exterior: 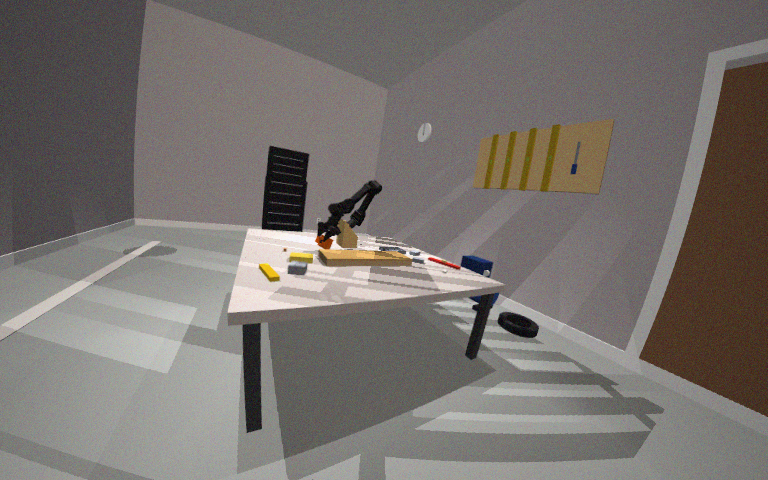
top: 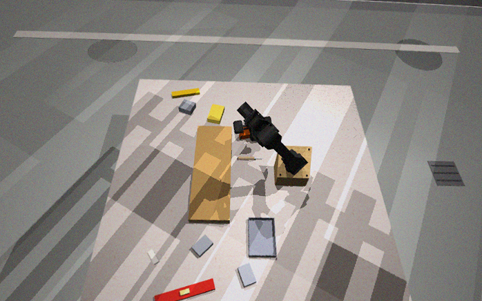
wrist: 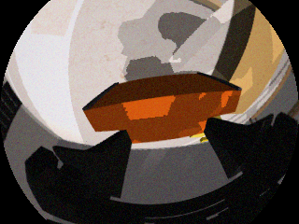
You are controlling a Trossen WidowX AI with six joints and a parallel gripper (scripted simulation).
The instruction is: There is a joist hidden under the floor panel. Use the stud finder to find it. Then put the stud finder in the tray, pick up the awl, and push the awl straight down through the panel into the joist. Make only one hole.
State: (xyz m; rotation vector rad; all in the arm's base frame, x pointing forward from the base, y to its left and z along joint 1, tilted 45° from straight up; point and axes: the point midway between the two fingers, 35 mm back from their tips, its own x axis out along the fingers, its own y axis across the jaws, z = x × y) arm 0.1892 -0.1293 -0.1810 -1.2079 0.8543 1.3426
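Now: gripper tip 10 mm to the right of the stud finder and 10 mm short of it. The rest, counted from my gripper tip: green square 30 mm ahead; then grey block 350 mm ahead, 170 mm to the right, 50 mm below; then awl 150 mm to the left, 70 mm below, 20 mm behind.
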